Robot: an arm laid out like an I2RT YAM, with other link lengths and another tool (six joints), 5 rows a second.
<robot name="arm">
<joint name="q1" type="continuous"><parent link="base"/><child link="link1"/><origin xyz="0.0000 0.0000 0.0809" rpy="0.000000 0.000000 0.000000"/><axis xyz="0 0 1"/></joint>
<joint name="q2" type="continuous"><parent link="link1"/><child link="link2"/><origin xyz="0.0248 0.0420 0.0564" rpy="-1.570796 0.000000 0.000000"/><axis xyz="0 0 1"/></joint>
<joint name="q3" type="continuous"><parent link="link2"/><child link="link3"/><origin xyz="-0.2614 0.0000 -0.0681" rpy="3.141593 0.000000 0.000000"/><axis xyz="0 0 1"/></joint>
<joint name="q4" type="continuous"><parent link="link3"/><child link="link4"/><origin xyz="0.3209 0.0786 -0.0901" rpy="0.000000 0.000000 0.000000"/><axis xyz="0 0 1"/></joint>
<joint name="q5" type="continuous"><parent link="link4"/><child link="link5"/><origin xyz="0.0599 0.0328 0.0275" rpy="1.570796 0.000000 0.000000"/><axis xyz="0 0 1"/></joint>
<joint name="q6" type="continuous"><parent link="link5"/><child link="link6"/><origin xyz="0.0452 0.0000 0.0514" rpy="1.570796 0.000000 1.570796"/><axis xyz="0 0 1"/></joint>
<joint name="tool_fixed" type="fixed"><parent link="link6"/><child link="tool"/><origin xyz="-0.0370 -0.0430 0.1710" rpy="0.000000 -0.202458 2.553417"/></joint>
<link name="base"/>
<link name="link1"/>
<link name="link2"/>
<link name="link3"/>
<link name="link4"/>
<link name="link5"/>
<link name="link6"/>
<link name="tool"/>
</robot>
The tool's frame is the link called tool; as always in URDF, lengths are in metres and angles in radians. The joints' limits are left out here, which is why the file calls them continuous.
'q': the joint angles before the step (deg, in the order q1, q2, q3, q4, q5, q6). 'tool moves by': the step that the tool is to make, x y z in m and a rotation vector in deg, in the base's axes. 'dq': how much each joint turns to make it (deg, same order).
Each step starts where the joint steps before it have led.
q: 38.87 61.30 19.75 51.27 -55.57 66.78
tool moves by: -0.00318 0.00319 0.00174 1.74 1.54 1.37
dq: 1.00 2.86 0.02 6.17 0.10 4.15
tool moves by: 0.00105 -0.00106 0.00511 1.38 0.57 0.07
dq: 0.09 0.83 -0.02 3.28 0.37 2.41
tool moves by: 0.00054 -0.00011 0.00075 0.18 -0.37 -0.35
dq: 0.05 0.00 0.00 0.11 0.36 -0.35
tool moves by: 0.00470 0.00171 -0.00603 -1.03 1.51 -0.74
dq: 0.06 0.09 0.00 -1.77 0.82 -0.04
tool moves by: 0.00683 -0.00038 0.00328 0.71 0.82 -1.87
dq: 0.31 -0.09 0.00 0.42 2.38 0.85
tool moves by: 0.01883 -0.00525 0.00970 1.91 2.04 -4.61
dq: 0.00 -0.78 -0.05 0.66 5.17 2.27
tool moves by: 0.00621 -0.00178 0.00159 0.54 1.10 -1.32
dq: 0.00 -0.09 -0.04 0.20 1.58 1.03
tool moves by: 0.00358 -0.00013 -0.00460 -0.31 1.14 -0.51
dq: -0.04 0.33 -0.20 -0.19 0.58 0.50
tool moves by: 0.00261 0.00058 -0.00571 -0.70 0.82 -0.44
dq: 0.00 0.21 -0.15 -0.83 0.42 -0.16
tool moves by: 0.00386 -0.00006 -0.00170 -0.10 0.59 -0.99
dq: 0.17 0.12 0.00 -0.38 1.20 0.03
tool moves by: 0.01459 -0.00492 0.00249 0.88 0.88 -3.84
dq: 0.02 0.00 0.02 0.13 4.05 0.40
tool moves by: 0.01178 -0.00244 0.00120 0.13 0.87 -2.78
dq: 0.03 0.02 0.50 -1.06 2.89 0.00
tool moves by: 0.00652 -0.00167 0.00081 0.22 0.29 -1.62
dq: 0.04 0.25 0.27 -0.11 1.70 -0.03
